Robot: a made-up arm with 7 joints.
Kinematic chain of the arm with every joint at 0, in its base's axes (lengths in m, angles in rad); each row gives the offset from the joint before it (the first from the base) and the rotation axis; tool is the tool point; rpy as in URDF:
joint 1: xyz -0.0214 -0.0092 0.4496 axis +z
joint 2: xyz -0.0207 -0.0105 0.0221 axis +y
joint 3: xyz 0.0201 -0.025 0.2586 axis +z
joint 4: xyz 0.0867 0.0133 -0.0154 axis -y
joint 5: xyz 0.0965 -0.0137 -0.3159 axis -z
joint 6: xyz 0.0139 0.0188 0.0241 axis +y
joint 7: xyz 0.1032 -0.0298 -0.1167 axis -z
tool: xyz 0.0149 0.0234 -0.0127 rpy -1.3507 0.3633 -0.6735
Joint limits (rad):
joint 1: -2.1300..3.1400
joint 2: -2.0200..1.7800
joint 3: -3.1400..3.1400
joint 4: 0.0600..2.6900
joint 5: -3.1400..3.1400
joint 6: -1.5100..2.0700
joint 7: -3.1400..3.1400
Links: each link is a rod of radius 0.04 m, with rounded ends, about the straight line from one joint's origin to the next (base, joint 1, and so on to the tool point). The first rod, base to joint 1, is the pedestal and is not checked.
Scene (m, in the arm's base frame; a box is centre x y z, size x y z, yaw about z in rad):
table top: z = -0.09
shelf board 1: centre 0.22 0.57 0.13 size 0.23 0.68 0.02 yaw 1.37
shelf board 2: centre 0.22 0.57 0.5 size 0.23 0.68 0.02 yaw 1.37
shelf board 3: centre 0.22 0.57 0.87 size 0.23 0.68 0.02 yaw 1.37
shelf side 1: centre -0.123 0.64 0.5 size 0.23 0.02 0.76 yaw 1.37
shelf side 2: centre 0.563 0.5 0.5 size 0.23 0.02 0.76 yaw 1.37
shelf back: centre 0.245 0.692 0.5 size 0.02 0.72 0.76 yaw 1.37
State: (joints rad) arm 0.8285 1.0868 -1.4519 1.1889 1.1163 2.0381 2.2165
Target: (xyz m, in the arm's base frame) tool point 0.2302 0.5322 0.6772
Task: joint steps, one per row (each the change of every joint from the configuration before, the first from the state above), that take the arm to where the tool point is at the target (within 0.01 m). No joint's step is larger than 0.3 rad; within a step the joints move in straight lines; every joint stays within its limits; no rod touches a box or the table.
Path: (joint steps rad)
1: 0.1296 -0.2139 0.0151 0.1042 0.1111 -0.0247 -0.0382
2: 0.1296 -0.2138 0.0151 0.1042 0.1111 -0.0247 -0.0382
3: 0.2113 -0.0198 0.0979 0.2186 0.0592 -0.0559 -0.0016
4: 0.2112 -0.0198 0.0979 0.2186 0.0591 -0.0560 -0.0016
5: 0.2113 -0.0198 0.0979 0.2185 0.0591 -0.0560 -0.0016

